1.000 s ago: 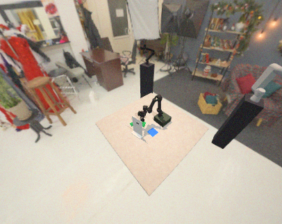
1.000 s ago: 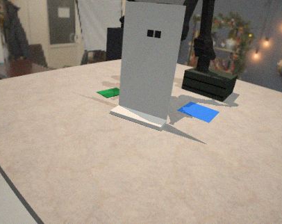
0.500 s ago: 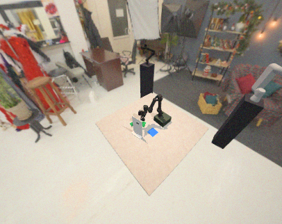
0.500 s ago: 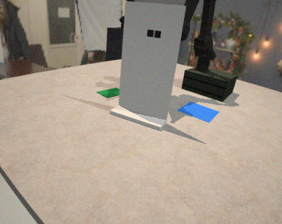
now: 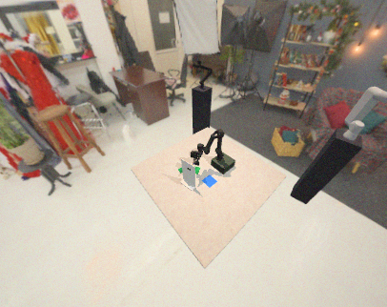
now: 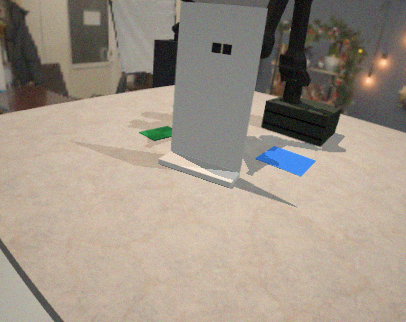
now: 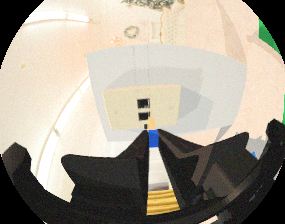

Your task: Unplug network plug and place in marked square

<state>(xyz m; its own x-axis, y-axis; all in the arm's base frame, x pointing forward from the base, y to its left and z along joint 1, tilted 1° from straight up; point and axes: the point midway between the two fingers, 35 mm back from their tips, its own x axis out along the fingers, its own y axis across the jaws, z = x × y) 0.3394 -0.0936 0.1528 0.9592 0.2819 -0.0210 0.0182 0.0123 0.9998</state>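
Right now the blue square is 90 mm behind my gripper tip, 150 mm to the left of it and 250 mm below it. Round my gripper tip: blue plug (right at my gripper tip); grey upright panel (80 mm ahead, 10 mm to the left, 100 mm below).
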